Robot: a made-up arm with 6 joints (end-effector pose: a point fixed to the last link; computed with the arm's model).
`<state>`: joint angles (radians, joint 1 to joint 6).
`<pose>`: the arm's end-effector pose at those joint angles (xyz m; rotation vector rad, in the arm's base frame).
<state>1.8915 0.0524 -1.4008 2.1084 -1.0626 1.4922</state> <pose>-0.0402 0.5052 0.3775 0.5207 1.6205 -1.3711</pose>
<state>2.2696 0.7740 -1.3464 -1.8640 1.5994 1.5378</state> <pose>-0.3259 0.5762 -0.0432 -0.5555 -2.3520 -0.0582</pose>
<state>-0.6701 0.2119 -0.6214 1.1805 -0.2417 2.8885</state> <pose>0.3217 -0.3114 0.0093 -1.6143 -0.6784 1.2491</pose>
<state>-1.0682 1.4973 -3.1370 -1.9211 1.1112 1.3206</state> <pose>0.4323 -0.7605 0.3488 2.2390 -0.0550 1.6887</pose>
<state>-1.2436 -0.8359 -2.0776 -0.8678 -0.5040 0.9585</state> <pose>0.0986 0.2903 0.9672 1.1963 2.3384 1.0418</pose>
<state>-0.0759 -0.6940 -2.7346 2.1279 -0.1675 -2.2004</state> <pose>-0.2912 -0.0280 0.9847 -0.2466 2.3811 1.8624</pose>
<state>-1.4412 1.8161 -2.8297 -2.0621 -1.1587 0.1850</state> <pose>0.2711 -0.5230 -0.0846 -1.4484 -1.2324 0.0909</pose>
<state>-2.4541 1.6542 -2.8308 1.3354 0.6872 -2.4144</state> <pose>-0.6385 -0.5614 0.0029 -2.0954 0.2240 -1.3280</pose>
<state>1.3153 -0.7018 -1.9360 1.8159 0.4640 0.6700</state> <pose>0.0654 0.1506 1.0316 1.1979 0.7511 0.6815</pose>
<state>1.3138 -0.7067 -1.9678 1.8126 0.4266 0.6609</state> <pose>0.0659 0.1271 1.0371 1.2485 0.7379 0.6636</pose>
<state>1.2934 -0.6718 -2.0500 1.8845 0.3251 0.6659</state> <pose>0.0774 0.1079 1.0409 1.3366 0.8227 0.6246</pose>
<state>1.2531 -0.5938 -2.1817 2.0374 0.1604 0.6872</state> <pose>0.0968 0.1014 1.0372 1.4366 1.0203 0.5673</pose>
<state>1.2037 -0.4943 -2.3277 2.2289 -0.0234 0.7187</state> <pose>0.1142 0.1130 1.0239 1.4964 1.2793 0.5039</pose>
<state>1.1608 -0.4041 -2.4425 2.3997 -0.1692 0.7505</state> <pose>0.1248 0.1373 1.0071 1.4962 1.5142 0.4491</pose>
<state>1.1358 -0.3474 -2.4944 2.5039 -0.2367 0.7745</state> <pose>0.1314 0.1630 0.9952 1.4651 1.6571 0.4179</pose>
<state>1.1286 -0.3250 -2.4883 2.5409 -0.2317 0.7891</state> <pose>0.1377 0.1852 0.9901 1.4327 1.7085 0.4128</pose>
